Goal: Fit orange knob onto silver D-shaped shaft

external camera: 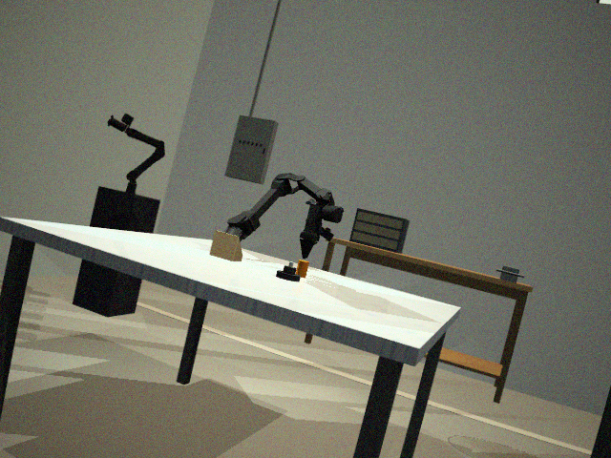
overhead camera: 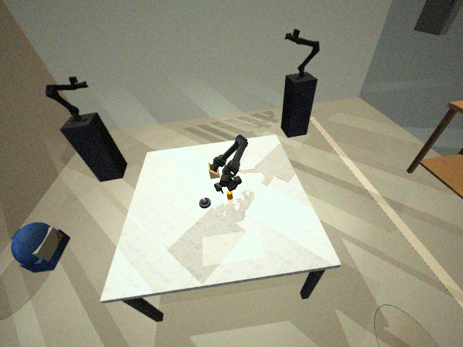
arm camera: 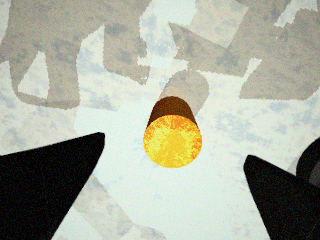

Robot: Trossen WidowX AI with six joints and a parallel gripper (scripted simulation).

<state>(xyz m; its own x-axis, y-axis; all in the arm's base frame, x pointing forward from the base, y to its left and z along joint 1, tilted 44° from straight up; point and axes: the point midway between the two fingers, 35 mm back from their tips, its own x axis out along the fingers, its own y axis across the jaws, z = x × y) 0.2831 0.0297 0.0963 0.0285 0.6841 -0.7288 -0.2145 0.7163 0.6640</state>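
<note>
Now: gripper tip 30 mm above the orange knob. Also, from my gripper tip: round dark pedestal (190 mm to the right, 40 mm below, 10 mm ahead).
</note>
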